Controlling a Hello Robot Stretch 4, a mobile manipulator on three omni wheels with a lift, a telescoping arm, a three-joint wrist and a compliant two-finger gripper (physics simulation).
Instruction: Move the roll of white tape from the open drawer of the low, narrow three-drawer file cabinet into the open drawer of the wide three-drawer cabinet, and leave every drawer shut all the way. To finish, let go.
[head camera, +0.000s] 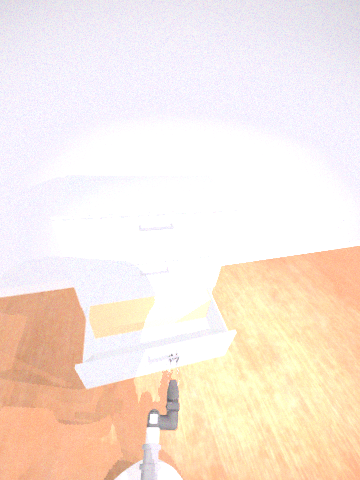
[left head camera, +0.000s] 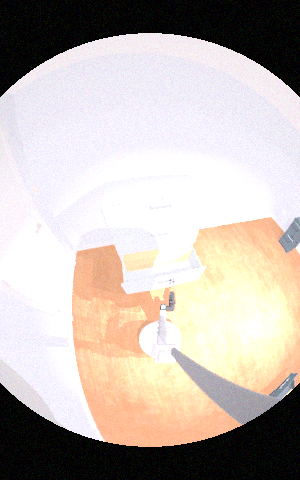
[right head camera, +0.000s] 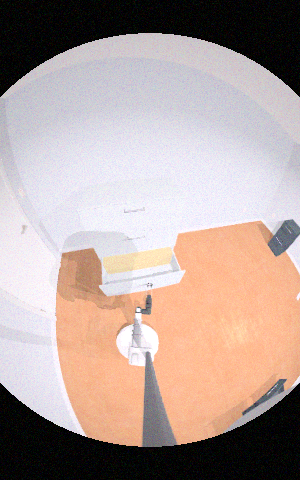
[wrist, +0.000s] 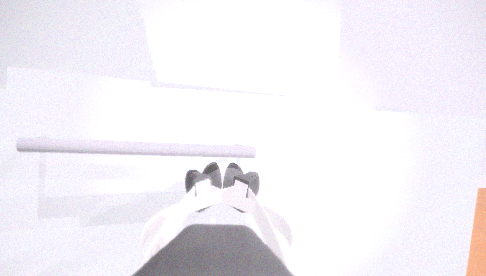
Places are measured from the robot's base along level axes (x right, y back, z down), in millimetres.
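Pixels of known places: gripper, fingertip midpoint: (head camera: 174, 353) (left head camera: 171, 278) (right head camera: 149, 282) (wrist: 223, 178).
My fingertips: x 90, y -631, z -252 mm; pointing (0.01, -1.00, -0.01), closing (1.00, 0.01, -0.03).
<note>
For each thing: its top centre in the pictures, then the offset to it from my fingertips. "pt": a spot on its surface instead. Level surfaces: height alone.
- wide white cabinet, surface spot: (head camera: 100, 237) pt dx -416, dy -259, dz -624 mm
- bar handle, surface spot: (wrist: 135, 148) pt dx -66, dy +51, dz -29 mm
- Wood floor, surface height: dz +278 mm
The wide white cabinet (head camera: 100, 237) (left head camera: 130, 215) (right head camera: 100, 220) stands against the wall. Its bottom drawer (head camera: 210, 347) (left head camera: 192, 276) (right head camera: 117, 289) is pulled out; the upper two look shut. The roll of white tape does not show in any view; glare washes out part of the drawer's inside. My gripper (head camera: 173, 358) (left head camera: 170, 281) (right head camera: 149, 285) (wrist: 223, 178) is shut, its fingertips close together with nothing seen between them. It is at the open drawer's front, by the right end of the bar handle (wrist: 135, 148), just below it in the wrist view. Contact cannot be told.
A dark grey drawer cabinet (left head camera: 290, 236) (right head camera: 284, 238) stands at the right by the wall. Another dark grey piece (left head camera: 284, 385) (right head camera: 265, 397) shows at the lower right rim; which one is the low file cabinet I cannot tell. Wood floor (head camera: 290, 350) lies right of the open drawer.
</note>
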